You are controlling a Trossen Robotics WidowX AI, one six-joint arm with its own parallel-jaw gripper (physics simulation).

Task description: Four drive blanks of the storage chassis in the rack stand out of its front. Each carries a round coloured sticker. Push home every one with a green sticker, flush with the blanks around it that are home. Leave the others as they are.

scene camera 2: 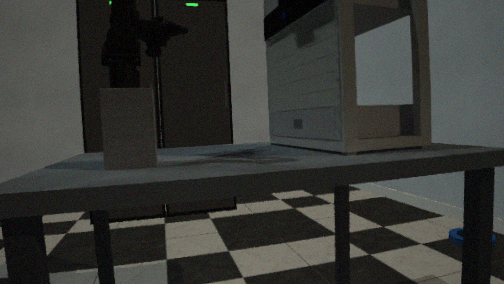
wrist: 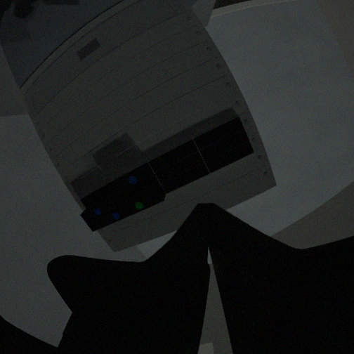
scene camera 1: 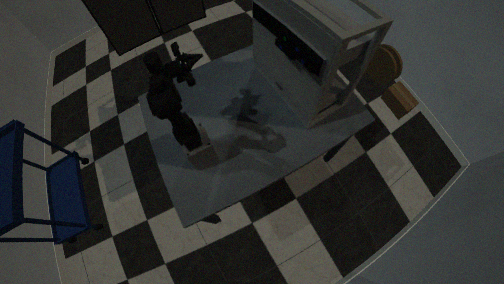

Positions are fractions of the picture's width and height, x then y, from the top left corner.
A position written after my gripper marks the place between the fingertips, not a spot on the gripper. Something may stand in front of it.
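My gripper (scene camera 2: 0.37,0.11) (wrist: 0.58,0.59) (scene camera 1: 0.40,0.19) is there for me to see. I also see a rack (scene camera 2: 0.62,0.24) (wrist: 0.34,0.22).
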